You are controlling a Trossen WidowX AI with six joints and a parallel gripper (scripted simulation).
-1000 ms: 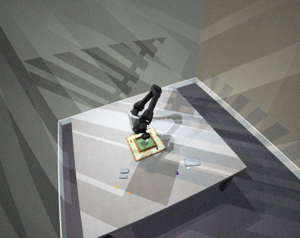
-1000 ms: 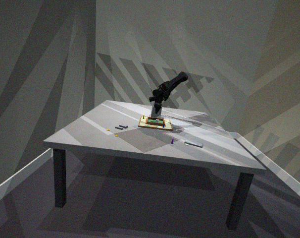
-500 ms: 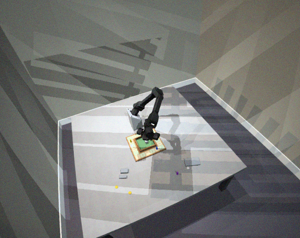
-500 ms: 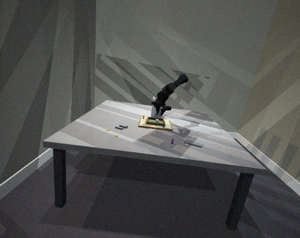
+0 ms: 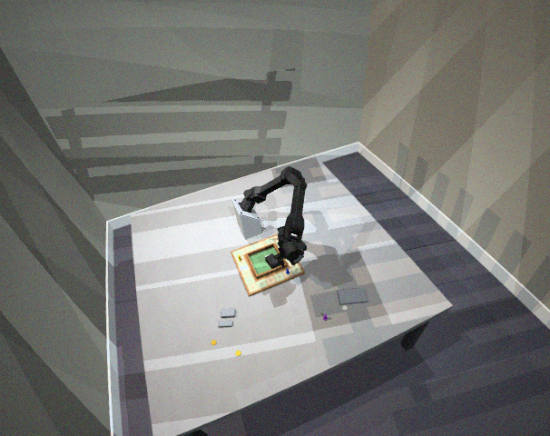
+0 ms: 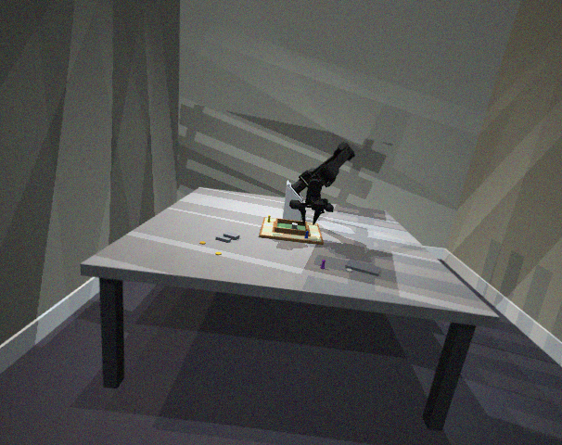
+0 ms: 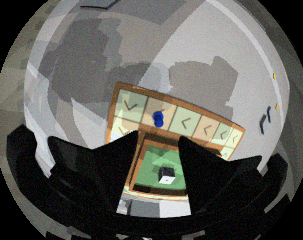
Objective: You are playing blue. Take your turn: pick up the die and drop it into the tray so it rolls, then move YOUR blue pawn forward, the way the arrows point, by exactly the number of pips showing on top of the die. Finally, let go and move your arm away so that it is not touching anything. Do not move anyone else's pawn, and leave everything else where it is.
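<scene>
Right now the blue pawn is 5 cm below my gripper tip. Round my gripper tip: yellow pawn (19 cm behind, 17 cm to the right, 5 cm below); then green tray (11 cm behind, 7 cm below, 6 cm to the right); then white die (11 cm behind, 5 cm to the right, 5 cm below).
</scene>
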